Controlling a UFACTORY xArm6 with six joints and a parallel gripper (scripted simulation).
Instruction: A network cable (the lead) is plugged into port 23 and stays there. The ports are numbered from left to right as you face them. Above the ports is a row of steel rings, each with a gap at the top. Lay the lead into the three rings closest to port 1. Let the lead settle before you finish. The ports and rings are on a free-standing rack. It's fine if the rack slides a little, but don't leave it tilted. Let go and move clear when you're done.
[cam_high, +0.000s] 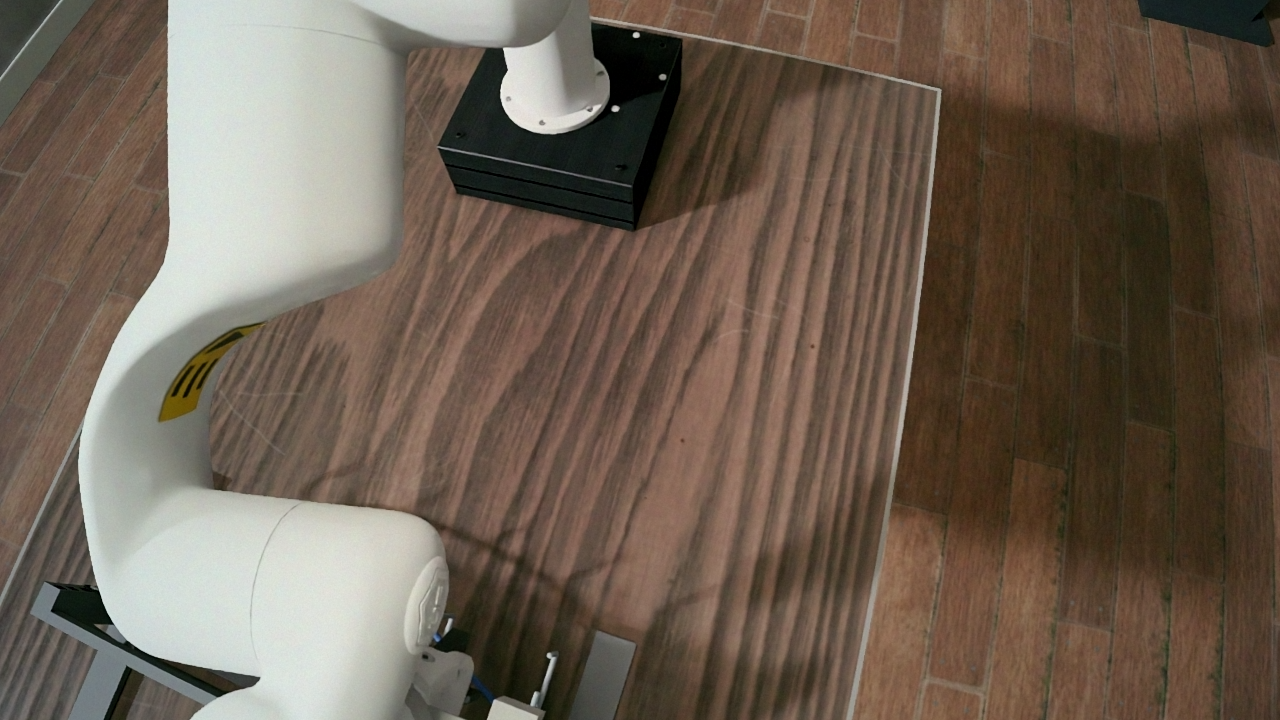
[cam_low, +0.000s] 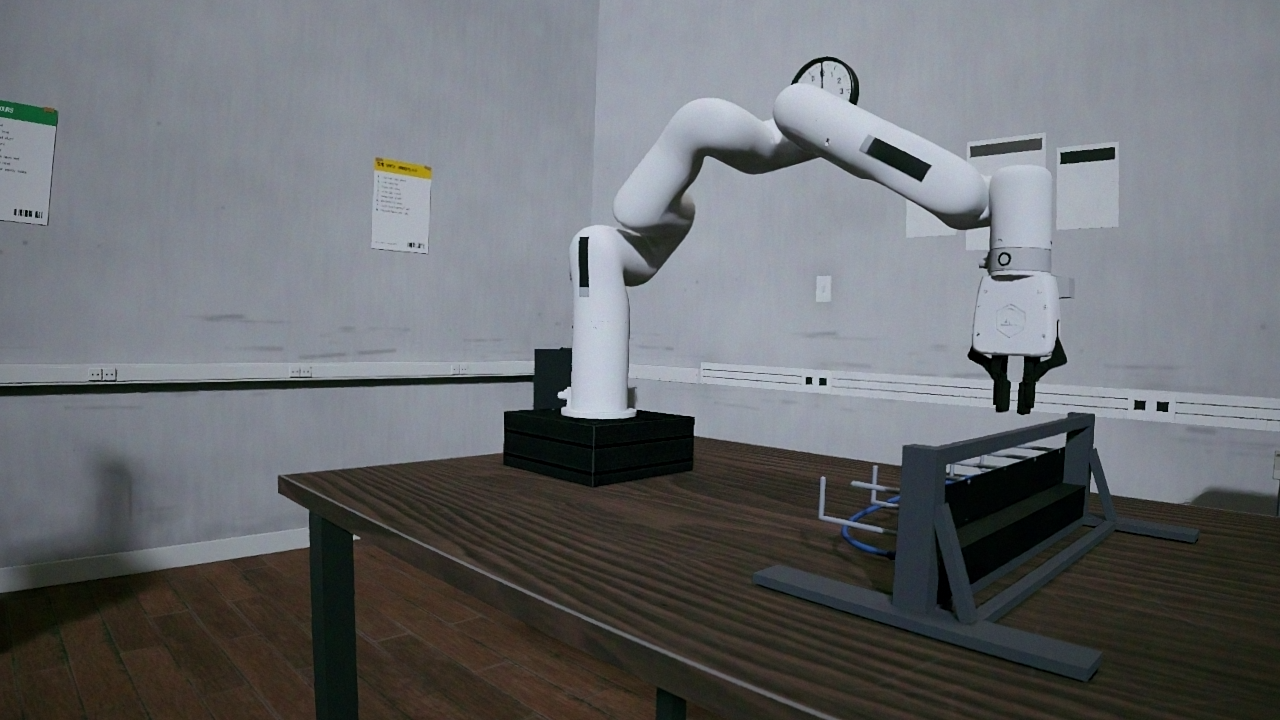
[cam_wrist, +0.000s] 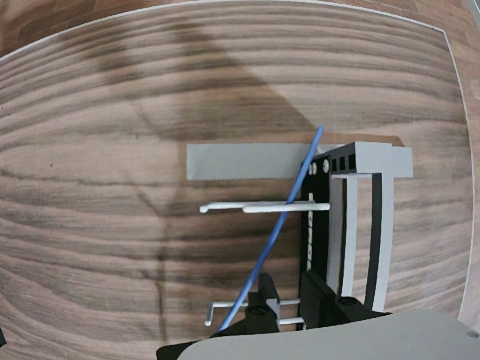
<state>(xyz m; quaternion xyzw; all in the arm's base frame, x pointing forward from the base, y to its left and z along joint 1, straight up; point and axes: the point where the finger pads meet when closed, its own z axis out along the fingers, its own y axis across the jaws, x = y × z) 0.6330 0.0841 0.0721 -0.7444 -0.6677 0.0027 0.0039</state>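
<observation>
Now: hand 5 cm short of the grey rack, 16 cm to the left of it and 10 cm above it. Also, from my hand: short blue piece (2 cm behind, 33 cm to the right, 13 cm below).
</observation>
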